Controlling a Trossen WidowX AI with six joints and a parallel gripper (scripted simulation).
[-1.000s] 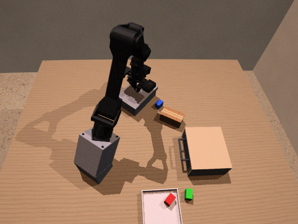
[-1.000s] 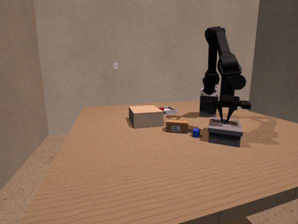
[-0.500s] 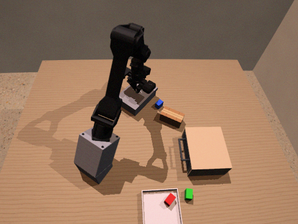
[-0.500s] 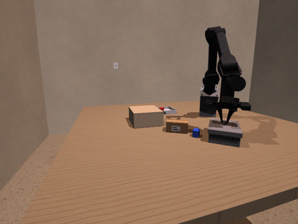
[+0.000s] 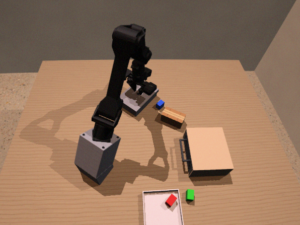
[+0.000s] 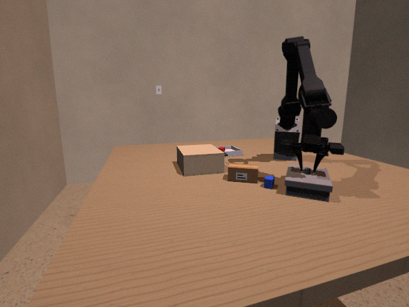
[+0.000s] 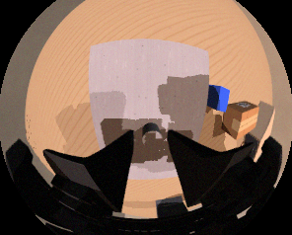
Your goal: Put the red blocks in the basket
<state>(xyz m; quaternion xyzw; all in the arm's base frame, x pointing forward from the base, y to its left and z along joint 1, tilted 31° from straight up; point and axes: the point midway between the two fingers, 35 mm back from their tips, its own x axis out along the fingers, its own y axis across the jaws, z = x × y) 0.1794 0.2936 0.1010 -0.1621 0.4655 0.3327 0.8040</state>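
Right now the knobbed lid is 4 cm below my hand. Also, from my hand: drawer 34 cm to the right, 26 cm ahead, 6 cm below; then blue block 11 cm ahead, 8 cm below, 5 cm to the right; then brown crate 16 cm ahead, 14 cm to the right, 6 cm below.
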